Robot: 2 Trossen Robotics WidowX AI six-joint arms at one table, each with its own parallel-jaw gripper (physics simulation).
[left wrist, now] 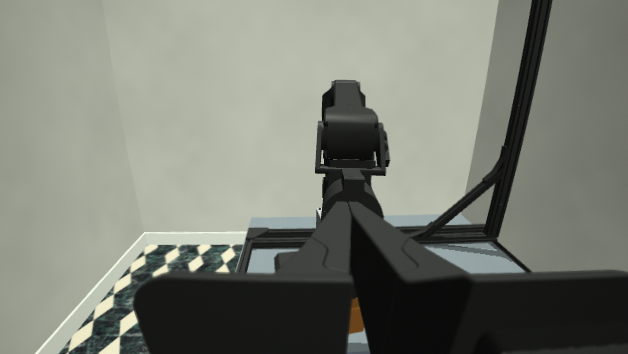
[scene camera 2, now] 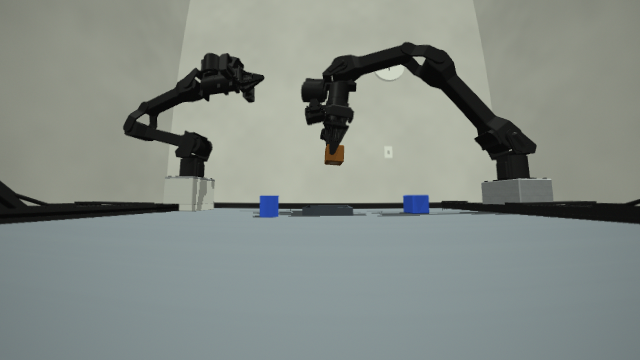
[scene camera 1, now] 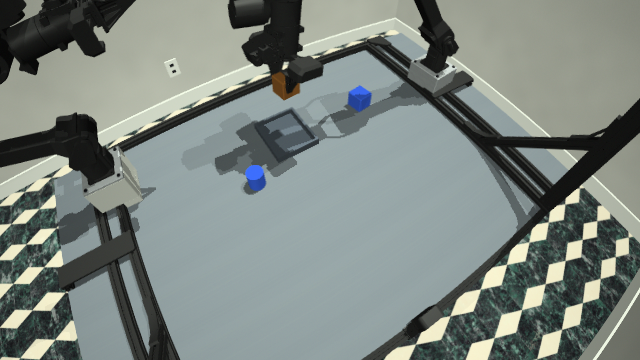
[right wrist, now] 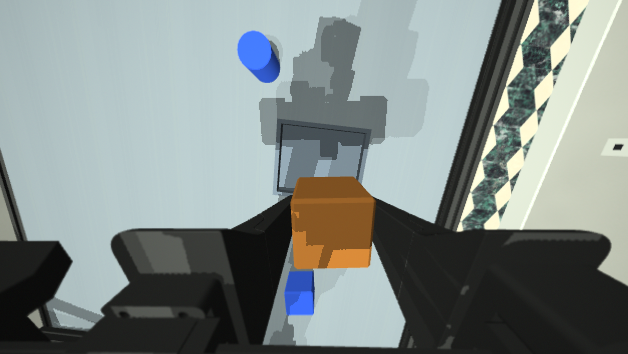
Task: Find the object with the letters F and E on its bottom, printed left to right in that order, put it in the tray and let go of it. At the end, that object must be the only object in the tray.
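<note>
An orange cube is held in the air above the table, near the tray. No letters can be read on its visible faces; its underside is hidden. My right gripper points down and is shut on this cube. The dark square tray lies on the table, its visible inside empty. My left gripper is shut with nothing between its fingertips, raised at the left in scene camera 2.
A blue cylinder stands on the table left of the tray in both scene views. A blue cube sits on the table to the tray's right there. Dark frame rails edge the table.
</note>
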